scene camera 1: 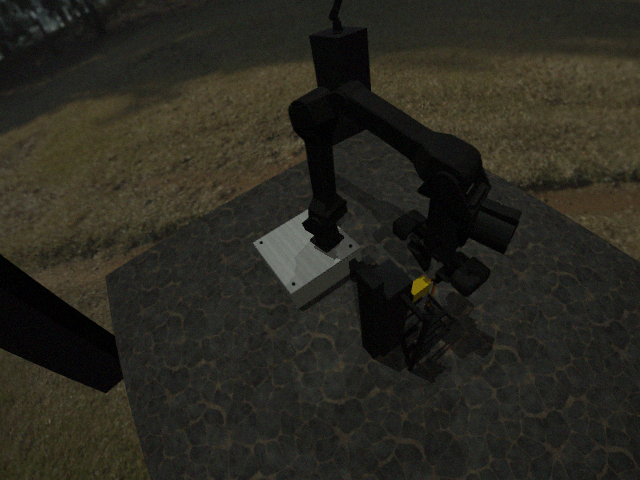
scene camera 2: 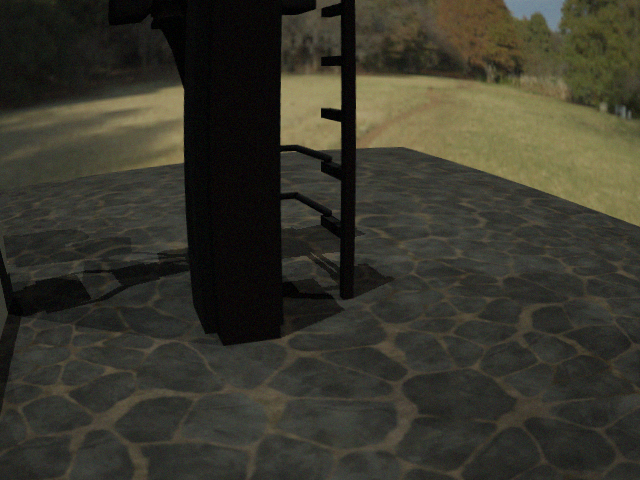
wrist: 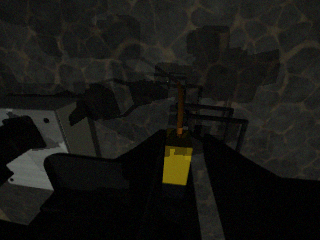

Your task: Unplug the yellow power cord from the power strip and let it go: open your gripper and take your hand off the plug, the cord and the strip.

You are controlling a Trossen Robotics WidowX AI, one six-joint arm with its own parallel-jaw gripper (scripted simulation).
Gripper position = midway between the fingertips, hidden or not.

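In scene camera 1 I can see my gripper (scene camera 1: 432, 276). Scene camera 2 gives me the gripper too (scene camera 2: 206, 88), and I find it again in the wrist view (wrist: 183, 136).
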